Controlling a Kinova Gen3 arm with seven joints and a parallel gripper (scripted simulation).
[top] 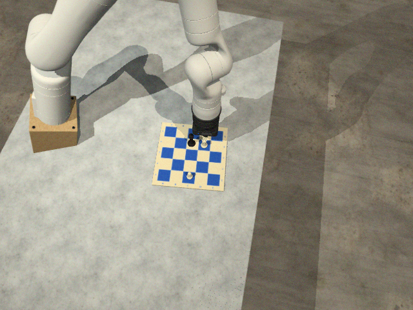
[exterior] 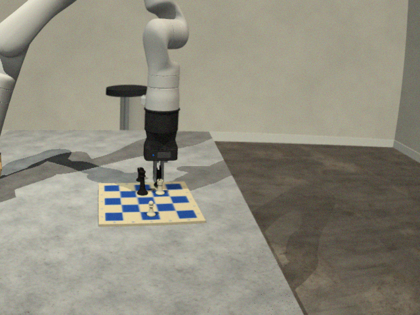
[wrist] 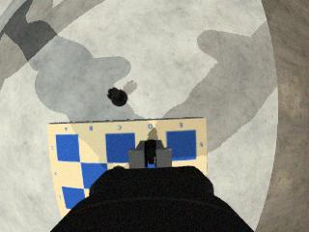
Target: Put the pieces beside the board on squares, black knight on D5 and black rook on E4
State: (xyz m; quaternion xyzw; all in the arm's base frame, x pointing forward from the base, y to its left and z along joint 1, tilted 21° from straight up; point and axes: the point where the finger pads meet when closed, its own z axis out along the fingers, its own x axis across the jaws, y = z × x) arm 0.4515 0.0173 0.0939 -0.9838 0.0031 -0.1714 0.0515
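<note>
Now: the white rook 40 mm to the right of my hand and 20 mm below it. Also, from my hand: white pawn: 30 mm behind, 150 mm to the right, 20 mm below; cream chessboard: 40 mm behind, 80 mm to the right, 40 mm below; black rook: 40 mm behind, 60 mm to the left, 20 mm below.
</note>
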